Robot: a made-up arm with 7 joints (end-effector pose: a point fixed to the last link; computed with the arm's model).
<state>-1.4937 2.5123 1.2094 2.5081 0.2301 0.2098 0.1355</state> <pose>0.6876 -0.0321 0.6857 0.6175 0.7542 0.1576 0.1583</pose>
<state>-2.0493 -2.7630 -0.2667 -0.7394 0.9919 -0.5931 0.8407</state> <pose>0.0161 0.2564 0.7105 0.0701 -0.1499 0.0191 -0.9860</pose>
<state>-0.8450 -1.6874 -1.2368 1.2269 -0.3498 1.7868 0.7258</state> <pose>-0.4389 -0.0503 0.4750 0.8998 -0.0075 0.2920 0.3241</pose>
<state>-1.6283 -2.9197 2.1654 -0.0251 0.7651 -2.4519 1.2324</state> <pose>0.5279 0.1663 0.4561 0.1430 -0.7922 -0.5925 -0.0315</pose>
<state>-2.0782 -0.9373 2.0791 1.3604 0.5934 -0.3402 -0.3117</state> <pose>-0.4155 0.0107 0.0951 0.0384 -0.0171 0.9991 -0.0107</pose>
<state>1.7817 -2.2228 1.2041 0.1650 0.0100 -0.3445 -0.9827</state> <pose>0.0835 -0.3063 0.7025 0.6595 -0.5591 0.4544 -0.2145</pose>
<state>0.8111 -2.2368 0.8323 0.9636 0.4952 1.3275 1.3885</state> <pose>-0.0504 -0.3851 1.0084 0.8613 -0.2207 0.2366 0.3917</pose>
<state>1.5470 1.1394 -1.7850 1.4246 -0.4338 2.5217 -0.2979</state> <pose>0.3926 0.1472 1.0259 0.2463 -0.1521 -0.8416 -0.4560</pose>
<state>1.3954 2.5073 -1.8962 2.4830 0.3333 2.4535 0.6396</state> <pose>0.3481 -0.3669 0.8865 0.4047 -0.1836 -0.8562 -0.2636</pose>
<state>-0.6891 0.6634 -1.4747 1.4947 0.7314 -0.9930 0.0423</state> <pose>0.4828 -0.3544 0.4480 0.6313 0.4354 0.4257 -0.4803</pose>
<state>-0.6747 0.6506 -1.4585 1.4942 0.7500 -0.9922 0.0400</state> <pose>0.4763 -0.3587 0.4366 0.6167 0.4508 0.4323 -0.4791</pose>
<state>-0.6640 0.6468 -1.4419 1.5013 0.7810 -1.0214 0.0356</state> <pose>0.4715 -0.3655 0.4280 0.5860 0.4777 0.4443 -0.4807</pose>
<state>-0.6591 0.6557 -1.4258 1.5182 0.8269 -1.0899 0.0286</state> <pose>0.4690 -0.3755 0.4237 0.5337 0.5175 0.4621 -0.4836</pose>
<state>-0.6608 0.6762 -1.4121 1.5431 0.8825 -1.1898 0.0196</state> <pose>0.4688 -0.3877 0.4237 0.4641 0.5638 0.4822 -0.4839</pose>
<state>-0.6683 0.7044 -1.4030 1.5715 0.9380 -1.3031 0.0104</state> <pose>0.4705 -0.3995 0.4276 0.3890 0.6072 0.5001 -0.4795</pose>
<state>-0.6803 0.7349 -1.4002 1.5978 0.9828 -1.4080 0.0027</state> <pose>0.4739 -0.4089 0.4353 0.3239 0.6400 0.5124 -0.4722</pose>
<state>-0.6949 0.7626 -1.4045 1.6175 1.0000 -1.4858 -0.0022</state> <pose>0.4795 -0.4134 0.4478 0.2861 0.6567 0.5178 -0.4677</pose>
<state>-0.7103 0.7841 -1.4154 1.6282 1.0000 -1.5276 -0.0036</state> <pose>0.4861 -0.4140 0.4619 0.2756 0.6600 0.5181 -0.4690</pose>
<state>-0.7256 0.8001 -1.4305 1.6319 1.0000 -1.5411 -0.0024</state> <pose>0.4921 -0.4128 0.4743 0.2799 0.6565 0.5158 -0.4740</pose>
